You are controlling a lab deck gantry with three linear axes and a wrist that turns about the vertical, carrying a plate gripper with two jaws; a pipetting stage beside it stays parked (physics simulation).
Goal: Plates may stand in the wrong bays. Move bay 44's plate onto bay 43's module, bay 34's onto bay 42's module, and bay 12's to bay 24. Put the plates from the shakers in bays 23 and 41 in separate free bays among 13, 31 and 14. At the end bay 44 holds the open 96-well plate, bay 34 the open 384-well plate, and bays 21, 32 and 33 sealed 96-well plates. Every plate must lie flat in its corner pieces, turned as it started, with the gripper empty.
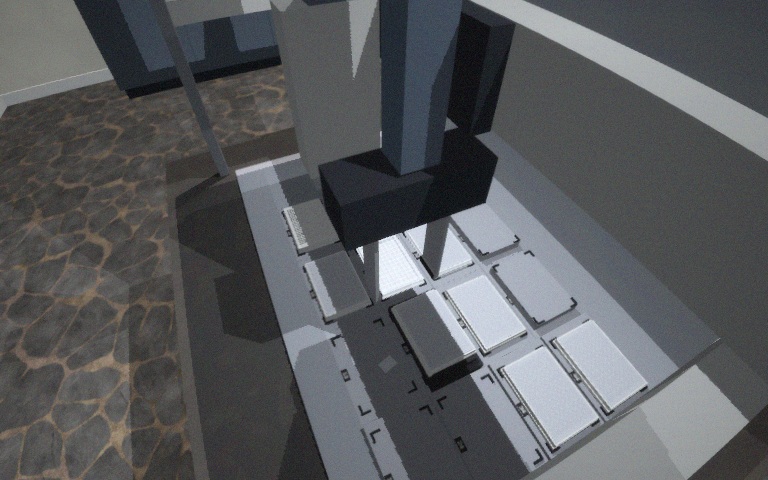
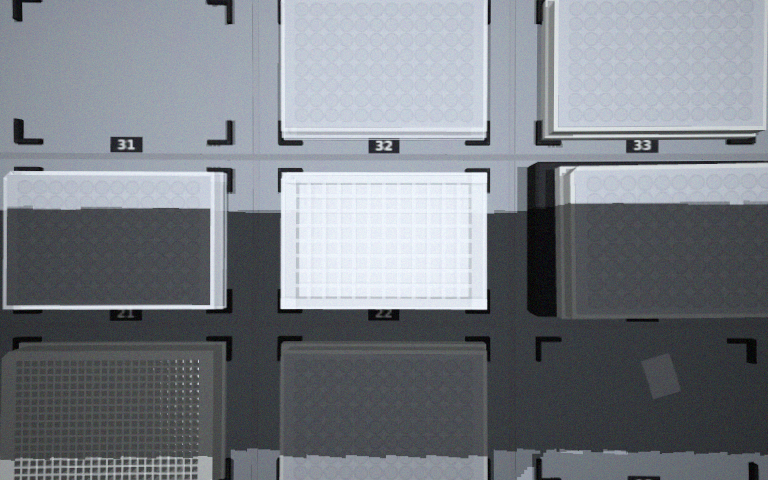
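Pixels of known places: gripper, fingertip midpoint: [image 1: 401, 279]; robot's base, origin of the base link: [image 1: 283, 213] [image 2: 19, 479].
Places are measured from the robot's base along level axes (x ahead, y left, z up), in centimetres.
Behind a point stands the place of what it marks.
Observation:
My gripper [image 1: 405, 287] {x 35.8, y 10.5, z 15.7 cm} is open and empty over bay 22, its jaws on either side of a white square-grid plate [image 1: 396, 267] {x 24.6, y 15.7, z 1.4 cm} [image 2: 384, 240] {x 22.8, y 15.0, z 1.4 cm}. Sealed plates lie in bay 12 [image 1: 339, 288] {x 24.6, y 4.3, z 1.4 cm} [image 2: 384, 401] {x 22.9, y 5.4, z 1.4 cm}, bay 32 [image 1: 440, 249] [image 2: 384, 62] {x 22.8, y 25.7, z 1.4 cm} and bay 33 [image 1: 484, 311] {x 39.5, y 25.3, z 1.4 cm} [image 2: 659, 67] {x 39.2, y 25.3, z 1.4 cm}. Another sealed plate [image 1: 430, 333] {x 39.9, y 14.1, z 3.7 cm} [image 2: 668, 254] {x 38.0, y 14.3, z 3.7 cm} sits on bay 23's black shaker [image 2: 540, 243] {x 32.0, y 14.9, z 1.9 cm}. Plates lie in bay 34 [image 1: 549, 396] {x 56.1, y 25.2, z 2.9 cm} and bay 44 [image 1: 600, 365] {x 56.1, y 35.7, z 2.9 cm}. Modules 42 [image 1: 487, 226] {x 23.5, y 37.2, z 1.9 cm} and 43 [image 1: 535, 287] {x 39.7, y 36.4, z 1.9 cm} hold no plate. Bay 24 [image 1: 475, 421] {x 53.9, y 13.9, z 1.5 cm} is free. Bay 41 is hidden behind the gripper.
A fine-grid open plate [image 1: 311, 226] {x 7.8, y 4.3, z 1.4 cm} [image 2: 107, 413] {x 6.4, y 4.7, z 1.4 cm} lies in bay 11. A sealed plate [image 2: 107, 254] {x 6.3, y 14.2, z 1.4 cm} lies in bay 21. Bay 31 [image 2: 121, 67] {x 6.1, y 26.0, z 0.0 cm} and bay 13 [image 1: 368, 362] {x 38.8, y 3.8, z 0.0 cm} [image 2: 594, 396] {x 36.2, y 5.1, z 0.0 cm} hold no plate. A tall grey column [image 1: 334, 84] {x 25.6, y 7.0, z 38.9 cm} stands behind the gripper. A dark shadow crosses the deck.

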